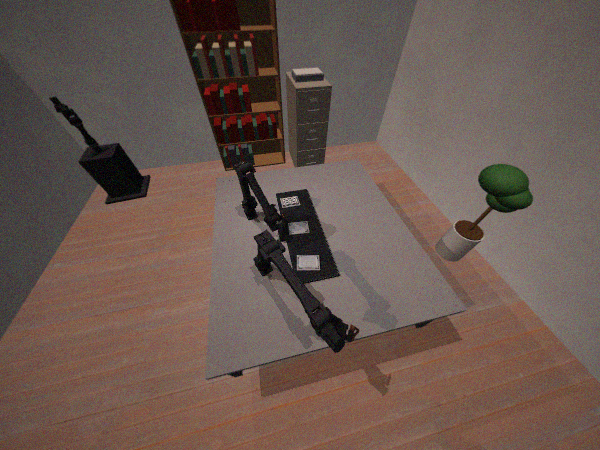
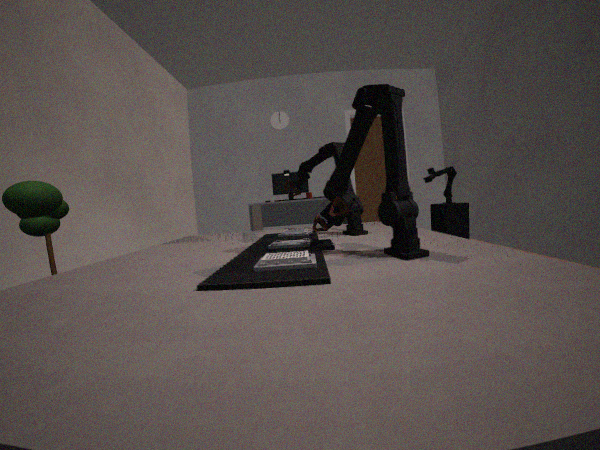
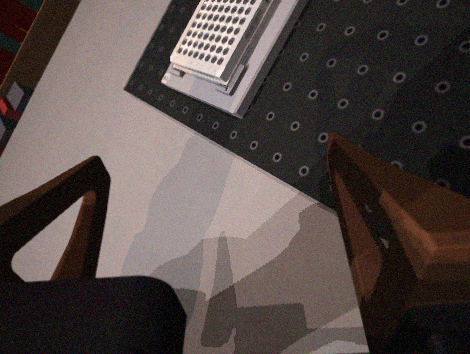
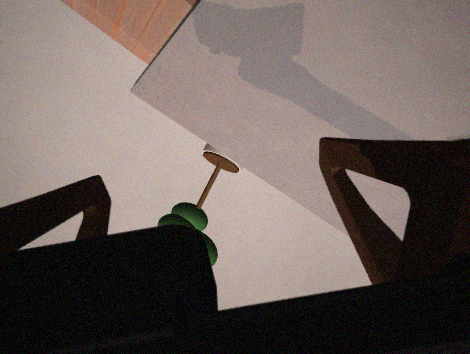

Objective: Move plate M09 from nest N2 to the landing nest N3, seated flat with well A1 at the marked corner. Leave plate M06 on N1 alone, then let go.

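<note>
Three nests are in a row on a black perforated board (image 1: 327,260) (image 2: 225,280) (image 3: 345,90). A white plate with round wells (image 1: 290,201) (image 2: 286,257) (image 3: 215,35) sits on the nest nearest the bookshelf; its pale nest (image 3: 200,95) shows around it. The middle nest (image 1: 298,227) (image 2: 290,243) and the nest farthest from the bookshelf (image 1: 308,262) look pale; whether each holds a plate, and which is M09 or M06, I cannot tell. My left gripper (image 1: 284,231) (image 2: 325,219) (image 3: 212,156) is open and empty, low beside the board's arm-side edge. My right gripper (image 1: 354,331) (image 4: 213,169) is open and empty at the table edge, far from the nests.
The grey table (image 1: 380,225) (image 2: 300,350) carries both arms and the board. The right forearm (image 1: 300,287) reaches past the board's near end. A bookshelf (image 1: 280,100) and a filing cabinet (image 1: 310,120) stand behind the table; a potted plant (image 1: 457,242) (image 4: 220,161) stands beside it.
</note>
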